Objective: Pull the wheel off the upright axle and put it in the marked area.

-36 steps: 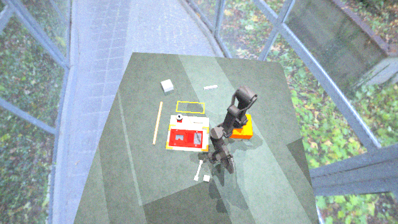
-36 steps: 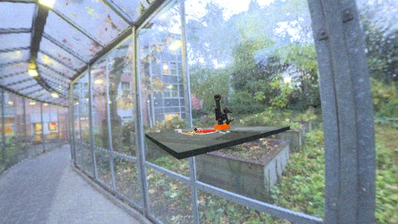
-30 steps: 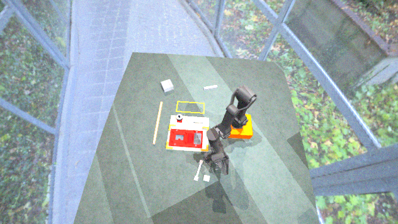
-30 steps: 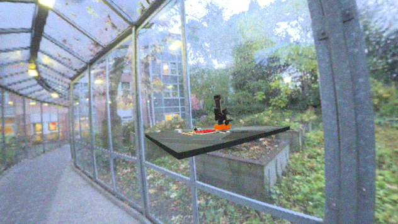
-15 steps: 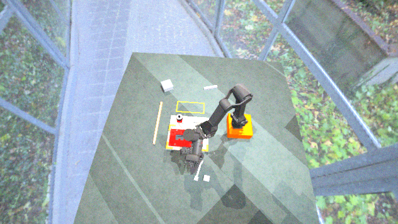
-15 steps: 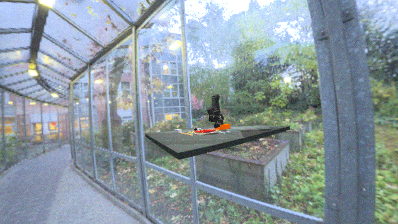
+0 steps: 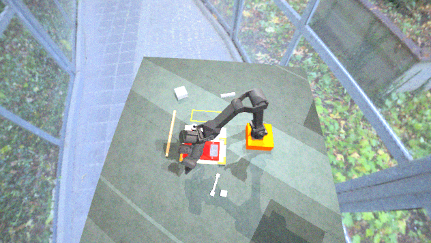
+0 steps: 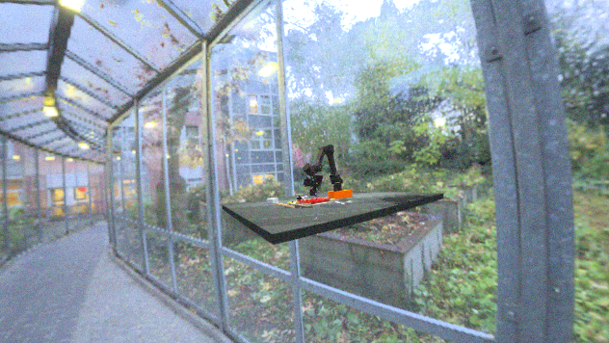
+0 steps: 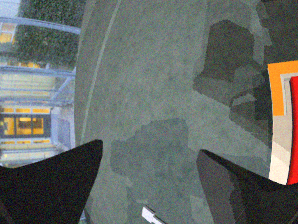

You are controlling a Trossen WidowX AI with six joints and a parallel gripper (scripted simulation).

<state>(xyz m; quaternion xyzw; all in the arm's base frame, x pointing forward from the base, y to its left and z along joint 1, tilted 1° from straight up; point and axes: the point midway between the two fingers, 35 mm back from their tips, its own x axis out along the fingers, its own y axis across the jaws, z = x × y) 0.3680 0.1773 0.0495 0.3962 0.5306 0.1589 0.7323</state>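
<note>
Now: gripper tip 250 mm to the left of the wooden stick, 120 mm short of it and 80 mm above it. Round my gripper tip: pale cube 540 mm to the right, 70 mm ahead, 60 mm below.
</note>
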